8 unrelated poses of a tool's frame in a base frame.
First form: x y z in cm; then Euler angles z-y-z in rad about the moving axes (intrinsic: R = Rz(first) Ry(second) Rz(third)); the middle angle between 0 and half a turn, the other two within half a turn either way.
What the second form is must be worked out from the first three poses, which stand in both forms.
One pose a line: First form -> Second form
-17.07, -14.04, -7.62, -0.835, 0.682, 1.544 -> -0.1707, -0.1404, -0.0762, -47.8, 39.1, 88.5
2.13, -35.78, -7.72, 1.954, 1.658, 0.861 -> 0.0213, -0.3578, -0.0772, 112.0, 95.0, 49.3
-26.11, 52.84, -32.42, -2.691, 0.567, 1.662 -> -0.2611, 0.5284, -0.3242, -154.2, 32.5, 95.2
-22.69, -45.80, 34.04, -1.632, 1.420, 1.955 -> -0.2269, -0.4580, 0.3404, -93.5, 81.4, 112.0
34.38, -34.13, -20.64, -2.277, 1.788, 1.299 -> 0.3438, -0.3413, -0.2064, -130.5, 102.4, 74.4
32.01, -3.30, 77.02, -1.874, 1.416, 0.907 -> 0.3201, -0.0330, 0.7702, -107.4, 81.1, 52.0
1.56, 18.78, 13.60, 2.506, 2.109, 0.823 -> 0.0156, 0.1878, 0.1360, 143.6, 120.8, 47.2
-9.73, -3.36, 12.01, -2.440, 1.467, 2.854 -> -0.0973, -0.0336, 0.1201, -139.8, 84.1, 163.5
